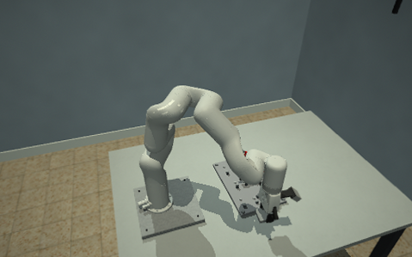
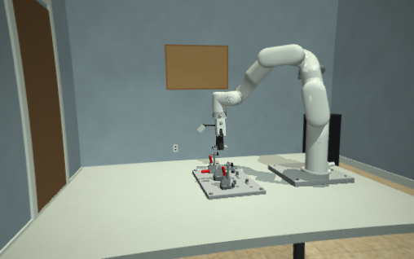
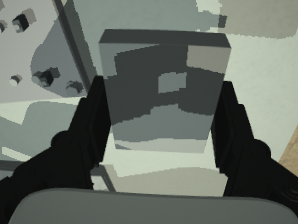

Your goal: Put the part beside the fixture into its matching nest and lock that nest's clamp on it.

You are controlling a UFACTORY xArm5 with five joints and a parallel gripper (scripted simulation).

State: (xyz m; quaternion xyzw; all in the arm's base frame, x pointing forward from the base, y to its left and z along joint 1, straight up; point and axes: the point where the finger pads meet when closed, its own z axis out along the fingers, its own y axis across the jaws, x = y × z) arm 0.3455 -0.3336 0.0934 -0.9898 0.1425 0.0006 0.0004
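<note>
The grey fixture plate is 90 mm ahead of my hand, 250 mm to the left of it and 110 mm below it. Round my hand: grey part: 10 mm below.
</note>
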